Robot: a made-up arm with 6 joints. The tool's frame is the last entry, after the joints.
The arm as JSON. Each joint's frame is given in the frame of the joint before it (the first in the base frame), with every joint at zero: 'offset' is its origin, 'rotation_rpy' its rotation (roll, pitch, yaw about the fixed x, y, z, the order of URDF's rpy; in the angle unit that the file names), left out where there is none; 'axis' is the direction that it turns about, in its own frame. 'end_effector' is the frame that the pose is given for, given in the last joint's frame.
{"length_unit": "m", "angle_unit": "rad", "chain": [
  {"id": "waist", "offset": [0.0, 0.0, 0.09], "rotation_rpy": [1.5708, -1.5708, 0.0], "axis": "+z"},
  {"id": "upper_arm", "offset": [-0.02, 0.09, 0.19], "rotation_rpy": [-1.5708, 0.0, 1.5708], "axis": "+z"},
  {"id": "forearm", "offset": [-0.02, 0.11, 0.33], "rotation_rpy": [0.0, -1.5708, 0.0], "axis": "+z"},
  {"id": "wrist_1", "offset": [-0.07, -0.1, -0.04], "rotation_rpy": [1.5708, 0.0, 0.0], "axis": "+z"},
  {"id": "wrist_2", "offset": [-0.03, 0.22, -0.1], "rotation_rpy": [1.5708, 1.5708, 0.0], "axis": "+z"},
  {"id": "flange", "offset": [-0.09, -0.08, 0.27], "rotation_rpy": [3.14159, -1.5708, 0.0], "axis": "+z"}
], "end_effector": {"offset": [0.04, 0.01, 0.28], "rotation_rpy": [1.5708, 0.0, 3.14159]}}
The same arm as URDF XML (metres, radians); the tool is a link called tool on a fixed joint. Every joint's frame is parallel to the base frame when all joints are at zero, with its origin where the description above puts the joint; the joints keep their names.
<robot name="arm">
  <joint name="tool_fixed" type="fixed">
    <parent link="link6"/>
    <child link="tool"/>
    <origin xyz="-0.0400 0.2800 0.0100" rpy="0.0000 0.0000 0.0000"/>
  </joint>
  <joint name="flange" type="continuous">
    <parent link="link5"/>
    <child link="link6"/>
    <origin xyz="-0.2700 -0.0900 0.0800" rpy="0.0000 0.0000 0.0000"/>
    <axis xyz="0 1 0"/>
  </joint>
  <joint name="wrist_2" type="continuous">
    <parent link="link4"/>
    <child link="link5"/>
    <origin xyz="0.2200 0.1000 0.0300" rpy="0.0000 0.0000 0.0000"/>
    <axis xyz="-1 0 0"/>
  </joint>
  <joint name="wrist_1" type="continuous">
    <parent link="link3"/>
    <child link="link4"/>
    <origin xyz="-0.0400 -0.1000 0.0700" rpy="0.0000 0.0000 0.0000"/>
    <axis xyz="0 -1 0"/>
  </joint>
  <joint name="forearm" type="continuous">
    <parent link="link2"/>
    <child link="link3"/>
    <origin xyz="0.0200 0.1100 -0.3300" rpy="0.0000 0.0000 0.0000"/>
    <axis xyz="1 0 0"/>
  </joint>
  <joint name="upper_arm" type="continuous">
    <parent link="link1"/>
    <child link="link2"/>
    <origin xyz="-0.0900 -0.1900 -0.0200" rpy="0.0000 0.0000 0.0000"/>
    <axis xyz="0 0 -1"/>
  </joint>
  <joint name="waist" type="continuous">
    <parent link="base"/>
    <child link="link1"/>
    <origin xyz="0.0000 0.0000 0.0900" rpy="0.0000 0.0000 0.0000"/>
    <axis xyz="0 -1 0"/>
  </joint>
  <link name="base"/>
  <link name="link1"/>
  <link name="link2"/>
  <link name="link3"/>
  <link name="link4"/>
  <link name="link5"/>
  <link name="link6"/>
  <link name="tool"/>
</robot>

